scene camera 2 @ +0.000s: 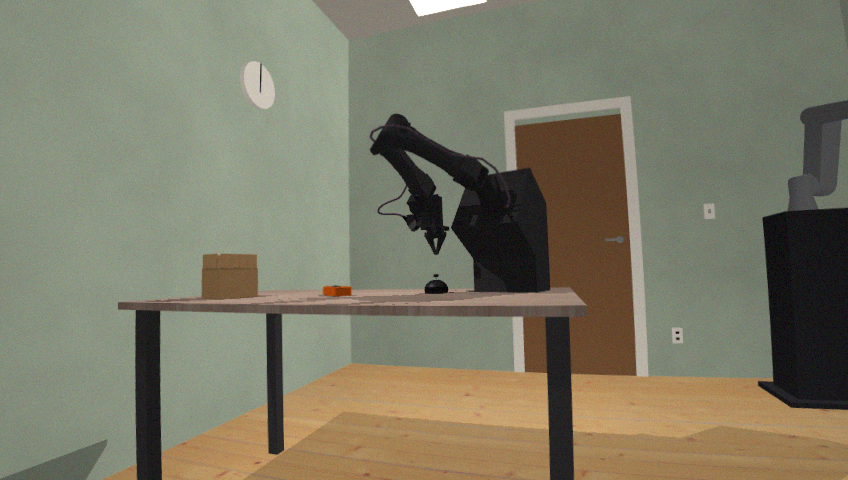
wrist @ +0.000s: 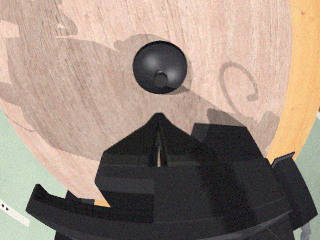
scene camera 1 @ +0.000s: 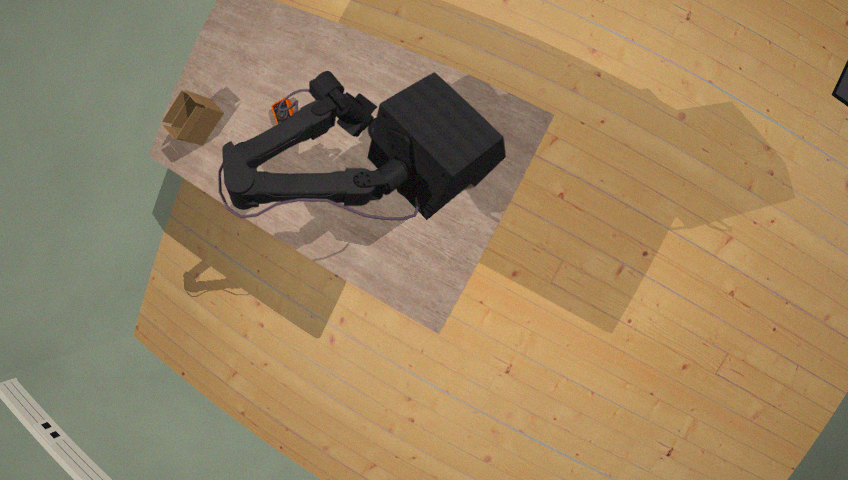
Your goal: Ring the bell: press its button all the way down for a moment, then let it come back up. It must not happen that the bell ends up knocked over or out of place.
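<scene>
In the wrist view, a cardboard box is out of frame. Scene camera 1 and scene camera 2 do show me the box, though, and on the box (scene camera 1: 197, 128) and (scene camera 2: 235, 274) are one and the same spot.
</scene>
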